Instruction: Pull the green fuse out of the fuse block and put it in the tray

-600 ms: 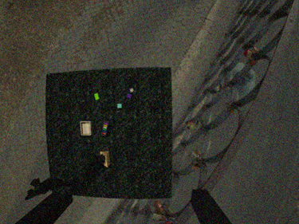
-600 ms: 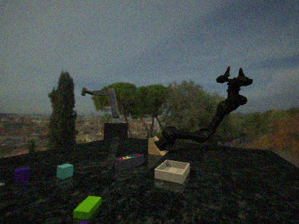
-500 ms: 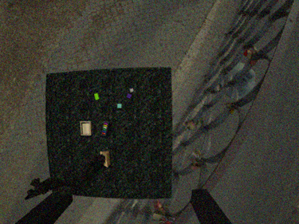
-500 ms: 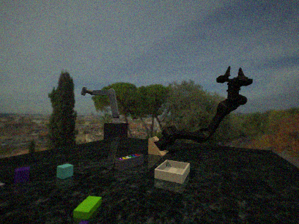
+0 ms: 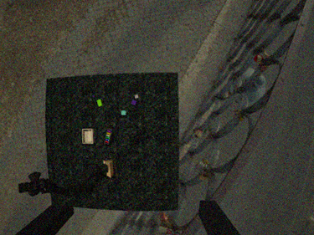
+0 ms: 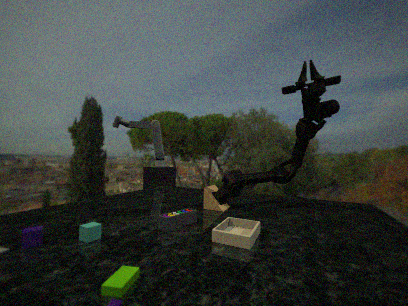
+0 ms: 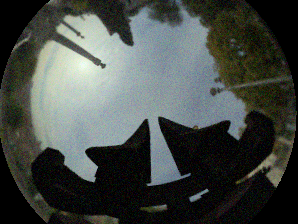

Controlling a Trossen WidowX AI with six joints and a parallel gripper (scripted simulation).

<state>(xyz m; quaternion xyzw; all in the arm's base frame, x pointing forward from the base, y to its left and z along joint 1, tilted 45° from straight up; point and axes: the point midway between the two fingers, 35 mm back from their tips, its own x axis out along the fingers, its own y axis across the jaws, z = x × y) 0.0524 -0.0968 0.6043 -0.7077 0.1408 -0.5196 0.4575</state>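
My gripper tip is 55 cm above the green fuse, 36 cm to the left of it and 26 cm short of it. The rest, counted from my gripper tip: tray 57 cm below, 26 cm ahead, 16 cm to the right.
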